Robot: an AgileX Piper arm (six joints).
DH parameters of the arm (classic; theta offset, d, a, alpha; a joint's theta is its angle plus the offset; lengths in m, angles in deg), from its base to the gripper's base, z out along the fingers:
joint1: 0 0.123 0 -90
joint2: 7.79 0 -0.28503 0
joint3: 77.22 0 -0.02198 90
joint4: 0 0.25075 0 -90
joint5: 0 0 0 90
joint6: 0 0.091 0 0
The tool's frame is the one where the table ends.
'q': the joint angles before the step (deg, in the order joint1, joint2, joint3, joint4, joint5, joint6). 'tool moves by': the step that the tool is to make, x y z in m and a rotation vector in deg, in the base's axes. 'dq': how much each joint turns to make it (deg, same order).
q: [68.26, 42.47, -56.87, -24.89, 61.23, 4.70]
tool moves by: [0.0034, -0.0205, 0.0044, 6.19, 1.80, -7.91]
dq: [-10.23, -3.07, 0.24, 4.84, -1.96, 0.19]
